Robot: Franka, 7 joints.
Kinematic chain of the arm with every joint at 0, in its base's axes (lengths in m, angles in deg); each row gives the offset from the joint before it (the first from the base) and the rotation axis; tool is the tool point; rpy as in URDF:
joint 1: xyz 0 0 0.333 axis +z
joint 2: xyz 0 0 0 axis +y
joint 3: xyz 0 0 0.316 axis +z
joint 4: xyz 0.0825 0 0 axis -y
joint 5: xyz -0.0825 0 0.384 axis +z
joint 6: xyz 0 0 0 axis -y
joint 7: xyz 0.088 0 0 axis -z
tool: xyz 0 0 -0.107 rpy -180 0 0
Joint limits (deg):
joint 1: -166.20..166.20
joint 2: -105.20..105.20
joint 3: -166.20..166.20
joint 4: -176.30..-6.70
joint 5: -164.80..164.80
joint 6: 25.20..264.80
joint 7: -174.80..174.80
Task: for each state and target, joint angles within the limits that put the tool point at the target. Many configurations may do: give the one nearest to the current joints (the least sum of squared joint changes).
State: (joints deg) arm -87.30 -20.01 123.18 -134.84 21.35 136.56 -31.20
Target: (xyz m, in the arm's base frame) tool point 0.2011 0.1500 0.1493
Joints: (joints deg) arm -85.61 -7.11 122.62 -163.41 19.72 119.24 -31.20
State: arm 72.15 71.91 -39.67 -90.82 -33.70 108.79 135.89
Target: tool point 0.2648 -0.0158 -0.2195
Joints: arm 62.79 100.64 -21.38 -105.15 -31.04 110.99 135.89
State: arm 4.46 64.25 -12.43 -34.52 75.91 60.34 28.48
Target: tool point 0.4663 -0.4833 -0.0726
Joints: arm -37.25 92.56 -31.67 -45.33 76.03 85.64 28.48
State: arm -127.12 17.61 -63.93 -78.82 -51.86 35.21 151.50
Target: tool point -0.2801 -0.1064 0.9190
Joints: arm -100.48 15.97 -66.67 -31.75 -63.59 25.20 151.50
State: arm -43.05 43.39 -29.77 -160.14 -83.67 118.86 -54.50
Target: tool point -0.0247 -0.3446 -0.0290
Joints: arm -47.31 56.85 -25.56 -135.98 -86.22 123.49 -54.50
